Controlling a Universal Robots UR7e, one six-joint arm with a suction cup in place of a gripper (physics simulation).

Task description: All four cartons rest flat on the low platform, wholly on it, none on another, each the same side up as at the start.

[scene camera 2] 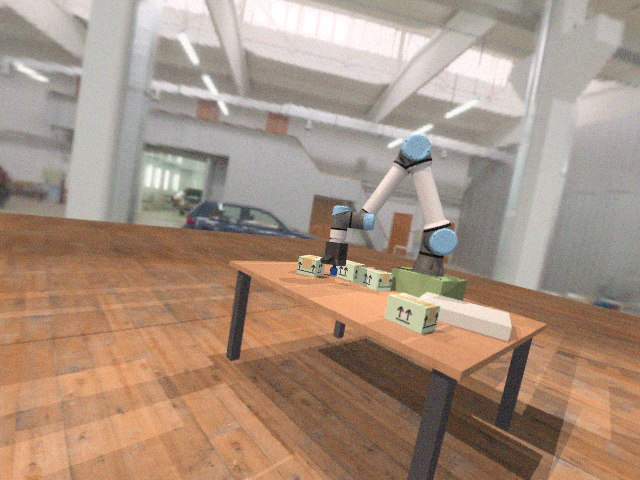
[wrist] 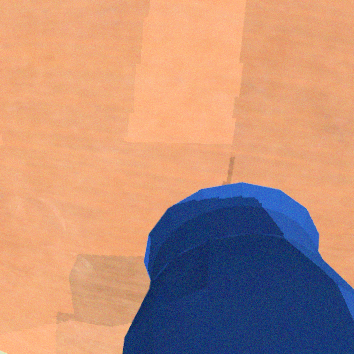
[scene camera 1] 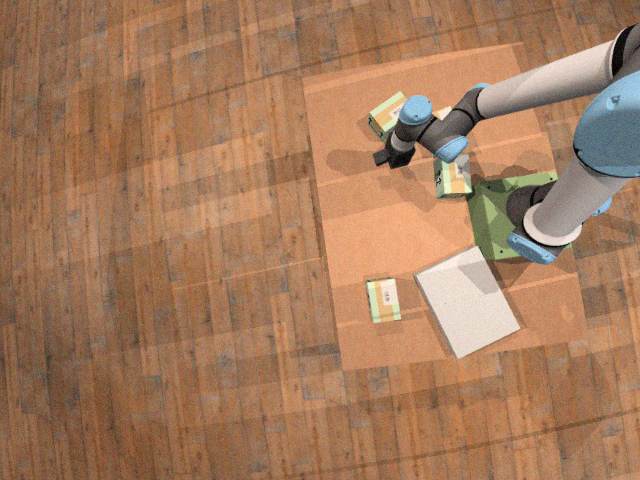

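Where they show: hand, tool point: (scene camera 2: pixel 333 274) (wrist: pixel 232 263); arm's base, link origin: (scene camera 2: pixel 427 272) (scene camera 1: pixel 528 208).
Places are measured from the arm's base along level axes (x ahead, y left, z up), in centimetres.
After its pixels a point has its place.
Note:
My suction cup (scene camera 2: pixel 333 270) (wrist: pixel 235 265) carries no carton; it hangs low above the table, beside the far carton. The arm's wrist hides it in scene camera 1. The far carton (scene camera 1: pixel 386 117) @(z -2.5, x 40.0, y -40.8 cm) (scene camera 2: pixel 310 266) @(z -6.1, x 42.6, y -38.0 cm) stands at the table's far end. A second carton (scene camera 1: pixel 443 112) @(z -2.5, x 19.7, y -39.1 cm) (scene camera 2: pixel 350 271) @(z -6.3, x 23.9, y -28.4 cm) is mostly hidden under the arm in scene camera 1. A third carton (scene camera 1: pixel 453 180) @(z -2.6, x 21.4, y -14.0 cm) (scene camera 2: pixel 376 279) @(z -5.7, x 25.1, y -11.3 cm) stands by the green base. A fourth carton (scene camera 1: pixel 382 299) @(z -2.6, x 52.4, y 22.6 cm) (scene camera 2: pixel 412 312) @(z -5.4, x 56.5, y 25.9 cm) stands beside the low white platform (scene camera 1: pixel 467 307) @(z -5.9, x 23.3, y 30.3 cm) (scene camera 2: pixel 475 316) @(z -6.0, x 31.1, y 36.1 cm). All four are on the table, arrows up where visible.
The green base block (scene camera 1: pixel 488 227) @(z -0.2, x 14.2, y 4.0 cm) (scene camera 2: pixel 429 284) @(z -2.8, x 14.2, y 9.1 cm) carries the arm, between the third carton and the platform. The wooden table top (scene camera 1: pixel 361 242) @(z -10.8, x 55.6, y 1.9 cm) (scene camera 2: pixel 330 297) @(z -10.8, x 58.6, y -7.2 cm) bears everything. The forearm (scene camera 1: pixel 542 80) @(z 39.0, x 20.5, y -20.9 cm) passes over the second carton's area in scene camera 1.

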